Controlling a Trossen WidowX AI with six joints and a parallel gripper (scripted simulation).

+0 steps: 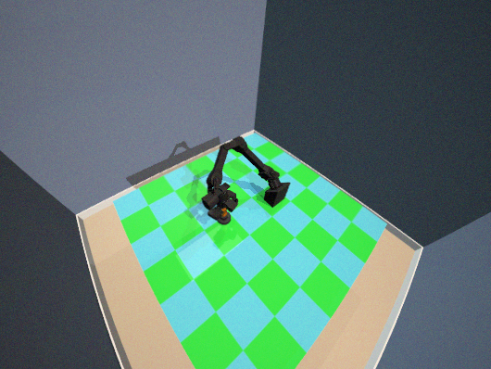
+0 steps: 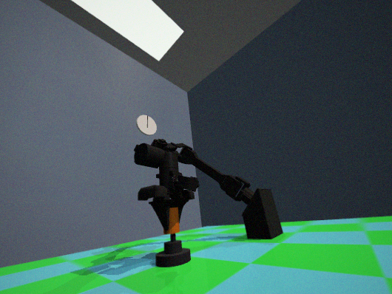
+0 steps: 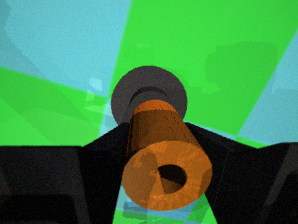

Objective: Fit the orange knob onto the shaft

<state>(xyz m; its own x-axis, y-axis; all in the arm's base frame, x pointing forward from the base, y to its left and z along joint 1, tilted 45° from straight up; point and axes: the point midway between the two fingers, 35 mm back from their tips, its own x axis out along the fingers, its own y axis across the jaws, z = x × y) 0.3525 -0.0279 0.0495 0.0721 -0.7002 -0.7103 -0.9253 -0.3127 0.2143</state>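
My gripper tip is now 2 cm below the orange knob. From my gripper tip the other things lie so: pedestal: 4 cm below.
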